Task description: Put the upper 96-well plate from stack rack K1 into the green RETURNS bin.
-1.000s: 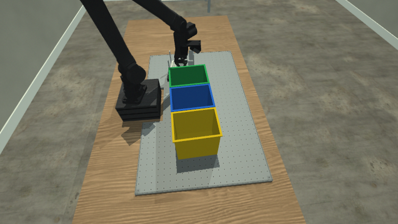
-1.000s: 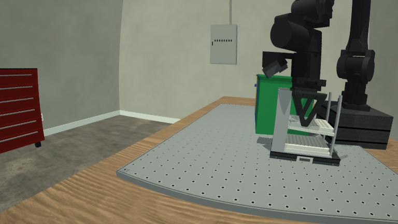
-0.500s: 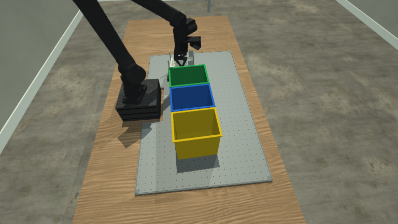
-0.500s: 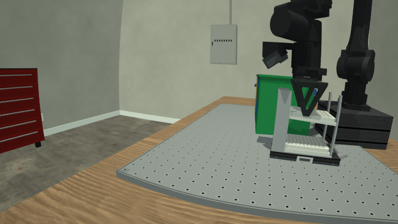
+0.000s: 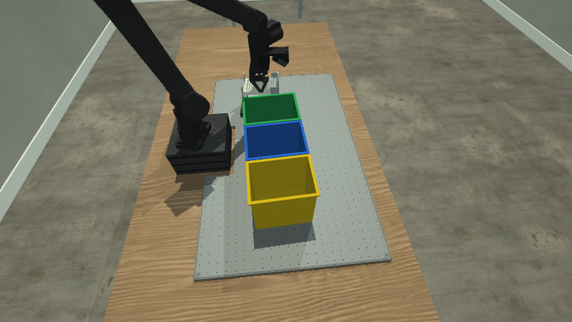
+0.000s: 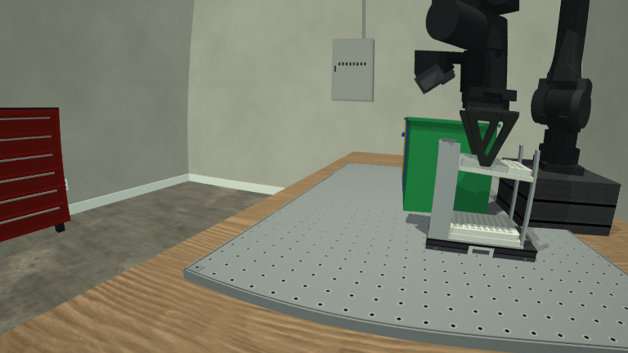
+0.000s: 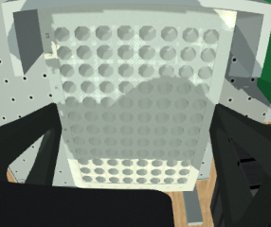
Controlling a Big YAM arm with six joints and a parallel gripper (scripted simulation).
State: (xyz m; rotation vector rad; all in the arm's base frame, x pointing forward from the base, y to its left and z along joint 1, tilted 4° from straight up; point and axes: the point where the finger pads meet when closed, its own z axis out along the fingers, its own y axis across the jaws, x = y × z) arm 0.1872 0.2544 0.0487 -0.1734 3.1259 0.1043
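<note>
Now: the grey rack panel 6 cm ahead of my hand, 5 cm below it and 1 cm to the left of it. Also, from my hand: green bin (18 cm to the right, 6 cm ahead, 4 cm below); then grey post (5 cm to the left, 5 cm below, 4 cm ahead); then blue bin (31 cm to the right, 10 cm ahead, 4 cm below).
</note>
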